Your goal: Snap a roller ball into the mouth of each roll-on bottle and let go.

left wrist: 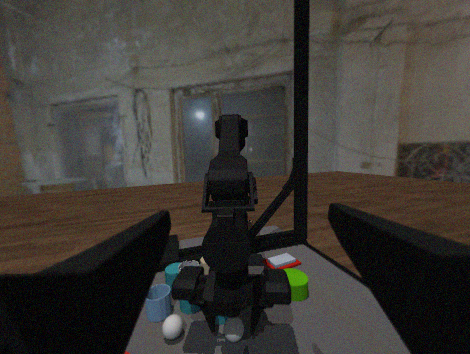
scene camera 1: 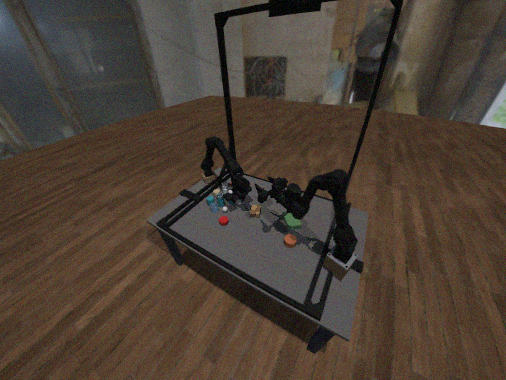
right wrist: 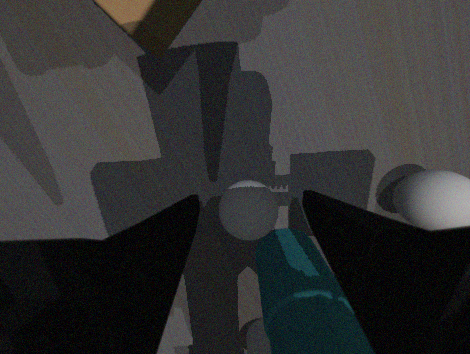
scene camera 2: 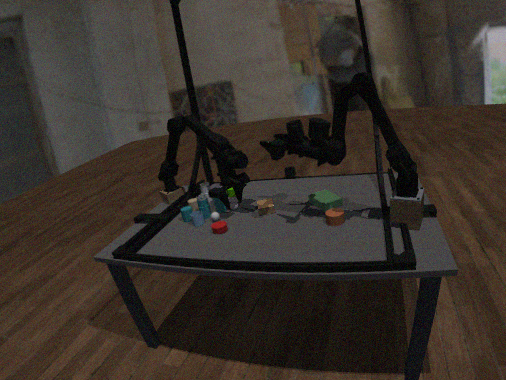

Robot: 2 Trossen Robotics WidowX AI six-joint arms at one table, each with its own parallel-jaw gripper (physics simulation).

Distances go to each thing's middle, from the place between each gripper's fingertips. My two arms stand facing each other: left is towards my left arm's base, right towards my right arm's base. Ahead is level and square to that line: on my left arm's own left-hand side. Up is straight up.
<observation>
The light blue cup [left wrist: 158, 303] is 15 cm ahead of my right hand, 7 cm to the right of it and 1 cm above it.
My left hand is 270 mm to the left of the light blue cup, 260 mm above it and 160 mm short of it.
</observation>
